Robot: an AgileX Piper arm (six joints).
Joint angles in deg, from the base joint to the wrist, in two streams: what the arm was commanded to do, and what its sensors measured. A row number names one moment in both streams.
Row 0, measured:
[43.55 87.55 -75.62 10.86 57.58 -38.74]
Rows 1 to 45, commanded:
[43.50 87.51 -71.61 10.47 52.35 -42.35]
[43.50 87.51 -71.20 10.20 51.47 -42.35]
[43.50 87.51 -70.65 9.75 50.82 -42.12]
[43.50 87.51 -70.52 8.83 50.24 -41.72]
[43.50 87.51 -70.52 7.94 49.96 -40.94]
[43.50 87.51 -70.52 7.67 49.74 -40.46]
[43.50 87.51 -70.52 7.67 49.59 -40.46]
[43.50 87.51 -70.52 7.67 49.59 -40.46]
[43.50 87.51 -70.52 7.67 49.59 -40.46]
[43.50 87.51 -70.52 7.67 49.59 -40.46]
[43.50 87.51 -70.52 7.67 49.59 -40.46]
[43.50 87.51 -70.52 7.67 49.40 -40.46]
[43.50 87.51 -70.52 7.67 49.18 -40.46]
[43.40 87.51 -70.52 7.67 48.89 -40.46]
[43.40 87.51 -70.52 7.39 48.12 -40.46]
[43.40 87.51 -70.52 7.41 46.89 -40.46]
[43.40 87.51 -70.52 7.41 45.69 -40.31]
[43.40 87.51 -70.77 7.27 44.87 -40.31]
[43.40 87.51 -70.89 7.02 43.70 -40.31]
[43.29 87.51 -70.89 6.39 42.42 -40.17]
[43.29 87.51 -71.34 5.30 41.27 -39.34]
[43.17 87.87 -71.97 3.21 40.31 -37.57]
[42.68 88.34 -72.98 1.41 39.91 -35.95]
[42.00 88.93 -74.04 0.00 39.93 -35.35]
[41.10 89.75 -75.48 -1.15 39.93 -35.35]
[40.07 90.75 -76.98 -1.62 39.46 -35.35]
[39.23 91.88 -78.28 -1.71 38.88 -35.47]
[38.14 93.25 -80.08 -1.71 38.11 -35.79]
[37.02 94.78 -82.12 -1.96 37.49 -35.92]
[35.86 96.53 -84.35 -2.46 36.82 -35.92]
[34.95 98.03 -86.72 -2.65 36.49 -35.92]
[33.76 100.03 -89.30 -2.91 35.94 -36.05]
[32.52 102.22 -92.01 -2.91 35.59 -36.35]
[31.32 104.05 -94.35 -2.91 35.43 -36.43]
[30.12 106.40 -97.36 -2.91 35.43 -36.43]
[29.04 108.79 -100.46 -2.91 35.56 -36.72]
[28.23 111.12 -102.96 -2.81 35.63 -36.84]
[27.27 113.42 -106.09 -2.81 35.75 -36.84]
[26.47 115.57 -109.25 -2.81 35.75 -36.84]
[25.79 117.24 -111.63 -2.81 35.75 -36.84]
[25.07 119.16 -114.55 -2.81 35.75 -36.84]
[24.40 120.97 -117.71 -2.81 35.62 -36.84]
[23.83 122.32 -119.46 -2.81 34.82 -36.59]
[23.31 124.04 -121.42 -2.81 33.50 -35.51]
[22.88 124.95 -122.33 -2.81 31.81 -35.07]
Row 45, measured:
[25.02 120.63 -116.05 -2.44 36.12 -36.53]
